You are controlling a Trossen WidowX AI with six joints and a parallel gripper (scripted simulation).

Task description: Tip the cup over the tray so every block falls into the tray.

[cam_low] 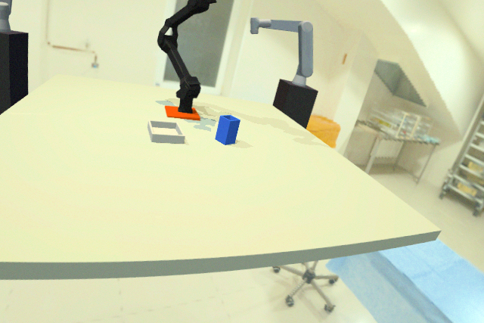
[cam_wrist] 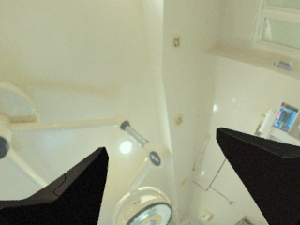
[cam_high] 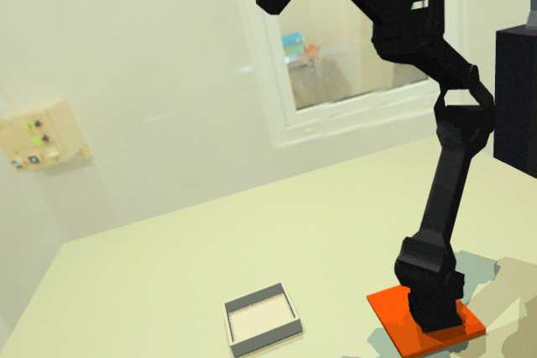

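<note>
The red block lies 63 cm below my gripper tip, 12 cm ahead of it and 11 cm to the left of it. From my gripper tip the other things lie so: blue square cup: 64 cm below, 12 cm ahead, 11 cm to the left.
</note>
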